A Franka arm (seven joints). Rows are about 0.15 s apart.
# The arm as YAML. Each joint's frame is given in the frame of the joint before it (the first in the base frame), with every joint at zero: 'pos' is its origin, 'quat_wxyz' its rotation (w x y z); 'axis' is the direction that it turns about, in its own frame. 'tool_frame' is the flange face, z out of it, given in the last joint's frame.
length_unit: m
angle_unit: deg
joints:
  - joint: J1
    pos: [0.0, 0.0, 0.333]
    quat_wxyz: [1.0, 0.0, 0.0, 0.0]
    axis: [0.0, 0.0, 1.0]
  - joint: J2
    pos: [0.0, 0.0, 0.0]
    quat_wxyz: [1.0, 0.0, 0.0, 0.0]
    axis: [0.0, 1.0, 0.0]
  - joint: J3
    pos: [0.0, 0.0, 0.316]
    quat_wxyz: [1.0, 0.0, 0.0, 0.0]
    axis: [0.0, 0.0, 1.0]
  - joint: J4
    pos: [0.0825, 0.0, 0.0]
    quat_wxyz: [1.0, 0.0, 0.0, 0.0]
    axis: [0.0, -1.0, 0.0]
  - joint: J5
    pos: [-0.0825, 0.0, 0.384]
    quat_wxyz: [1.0, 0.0, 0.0, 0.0]
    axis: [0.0, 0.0, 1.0]
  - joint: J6
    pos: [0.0, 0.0, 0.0]
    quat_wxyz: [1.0, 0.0, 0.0, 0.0]
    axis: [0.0, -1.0, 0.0]
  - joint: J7
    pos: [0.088, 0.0, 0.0]
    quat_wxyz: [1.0, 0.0, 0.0, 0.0]
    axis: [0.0, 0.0, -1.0]
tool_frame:
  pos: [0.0, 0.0, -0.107]
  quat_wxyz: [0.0, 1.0, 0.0, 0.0]
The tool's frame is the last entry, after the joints.
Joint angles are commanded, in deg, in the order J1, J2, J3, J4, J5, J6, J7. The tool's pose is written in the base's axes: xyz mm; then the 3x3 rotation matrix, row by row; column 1 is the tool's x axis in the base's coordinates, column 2 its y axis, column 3 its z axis. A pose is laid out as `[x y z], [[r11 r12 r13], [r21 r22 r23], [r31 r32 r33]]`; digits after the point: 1 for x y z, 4 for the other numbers.
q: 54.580, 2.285, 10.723, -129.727, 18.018, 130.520, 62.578
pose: [211.2 476.9 341.8], [[0.9610 -0.1674 -0.2203], [-0.1482 -0.9838 0.1009], [-0.2337 -0.0643 -0.9702]]
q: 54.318, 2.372, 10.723, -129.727, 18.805, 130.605, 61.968
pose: [213.3 476.2 341.2], [[0.9584 -0.1717 -0.2279], [-0.1503 -0.9827 0.1081], [-0.2425 -0.0693 -0.9677]]
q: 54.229, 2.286, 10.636, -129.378, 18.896, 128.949, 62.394
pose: [213.1 475.1 342.3], [[0.9539 -0.1767 -0.2424], [-0.1585 -0.9830 0.0930], [-0.2548 -0.0503 -0.9657]]
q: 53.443, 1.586, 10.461, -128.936, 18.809, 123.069, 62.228
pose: [213.0 465.3 344.3], [[0.9423 -0.1652 -0.2910], [-0.1632 -0.9861 0.0310], [-0.2921 0.0183 -0.9562]]
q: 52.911, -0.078, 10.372, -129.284, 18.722, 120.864, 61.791
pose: [213.6 457.7 353.6], [[0.9413 -0.1581 -0.2982], [-0.1594 -0.9870 0.0198], [-0.2975 0.0289 -0.9543]]
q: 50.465, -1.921, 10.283, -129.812, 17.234, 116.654, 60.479
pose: [226.1 438.0 360.4], [[0.9396 -0.1464 -0.3095], [-0.1610 -0.9867 -0.0223], [-0.3021 0.0708 -0.9506]]
